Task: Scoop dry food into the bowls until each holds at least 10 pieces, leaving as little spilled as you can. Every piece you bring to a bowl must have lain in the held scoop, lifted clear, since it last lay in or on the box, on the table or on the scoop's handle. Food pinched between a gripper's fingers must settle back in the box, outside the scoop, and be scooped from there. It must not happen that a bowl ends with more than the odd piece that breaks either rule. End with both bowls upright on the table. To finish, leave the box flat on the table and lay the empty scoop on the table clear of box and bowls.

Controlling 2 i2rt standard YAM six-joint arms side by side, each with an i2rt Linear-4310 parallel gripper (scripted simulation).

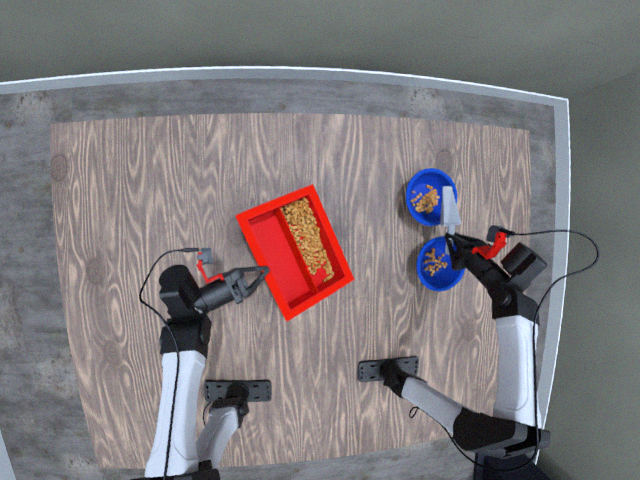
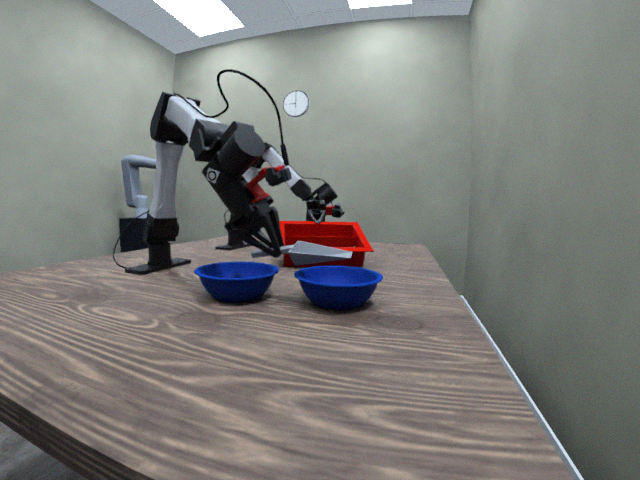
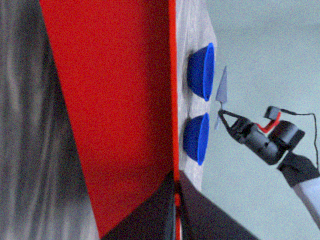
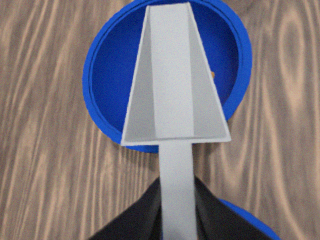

Observation:
The pictures show: the left gripper, the right gripper, a red box and a grey scoop.
The left gripper is seen too in image 3. The right gripper also shows in image 1, in image 3 and in image 4.

